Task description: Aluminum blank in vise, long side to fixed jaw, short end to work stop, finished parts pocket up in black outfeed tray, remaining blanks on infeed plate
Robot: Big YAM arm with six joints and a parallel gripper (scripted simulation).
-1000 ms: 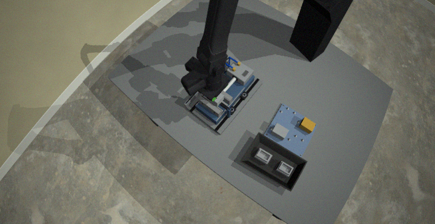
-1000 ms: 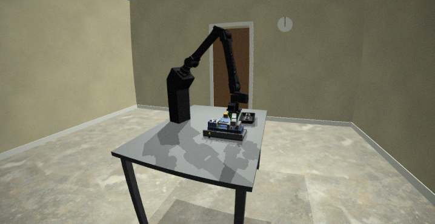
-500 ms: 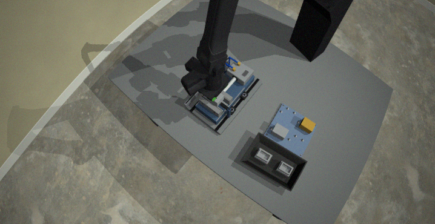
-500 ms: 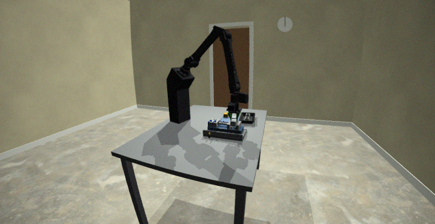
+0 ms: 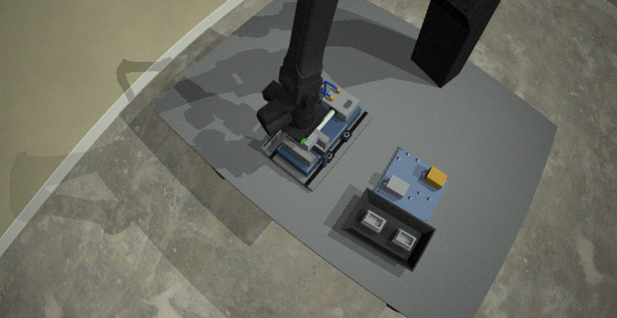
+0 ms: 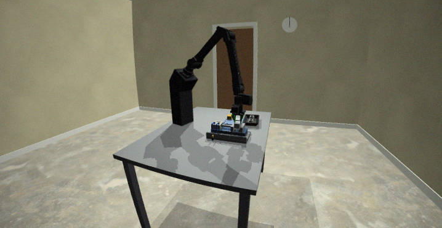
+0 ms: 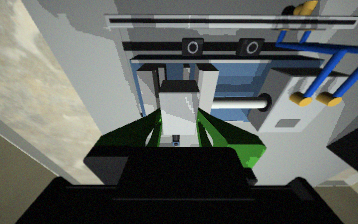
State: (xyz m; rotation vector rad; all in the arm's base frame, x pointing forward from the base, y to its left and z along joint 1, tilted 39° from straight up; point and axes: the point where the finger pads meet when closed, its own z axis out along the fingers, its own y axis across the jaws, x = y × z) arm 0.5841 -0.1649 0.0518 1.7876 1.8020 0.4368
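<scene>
Right now my hand is 4 cm short of the fixed jaw and 4 cm above it. Also, from my hand: moving jaw: 4 cm below, 3 cm behind, 1 cm to the left; blue infeed plate: 33 cm to the left, 11 cm below, 10 cm behind; white rod: 8 cm behind, 4 cm below, 1 cm to the left.
</scene>
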